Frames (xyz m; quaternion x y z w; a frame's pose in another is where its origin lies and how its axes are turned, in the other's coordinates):
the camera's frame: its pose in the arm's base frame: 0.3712 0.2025 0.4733 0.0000 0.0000 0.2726 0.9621
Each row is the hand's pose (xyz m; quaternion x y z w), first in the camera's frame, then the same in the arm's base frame.
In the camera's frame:
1: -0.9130 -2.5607 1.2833 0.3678 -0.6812 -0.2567 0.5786
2: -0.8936 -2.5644 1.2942 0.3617 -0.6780 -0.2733 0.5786
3: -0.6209 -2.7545 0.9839 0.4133 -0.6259 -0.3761 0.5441
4: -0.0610 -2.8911 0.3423 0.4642 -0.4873 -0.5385 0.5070
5: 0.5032 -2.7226 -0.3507 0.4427 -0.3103 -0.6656 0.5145
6: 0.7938 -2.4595 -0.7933 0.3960 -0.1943 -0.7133 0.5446
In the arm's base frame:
1: 0.9372 -2.4565 1.7566 0.5396 -0.5551 -0.0892 0.6267
2: 0.9556 -2.4495 1.7675 0.5328 -0.5537 -0.1052 0.6312
3: 1.2875 -2.4683 1.4572 0.5683 -0.4895 -0.2135 0.6260
4: 1.8358 -2.2909 0.8156 0.5795 -0.3423 -0.3799 0.6346
5: 2.2278 -1.8515 0.1226 0.5105 -0.1779 -0.5001 0.6765
6: 2.3372 -1.4750 -0.3200 0.4340 -0.0790 -0.5378 0.7184

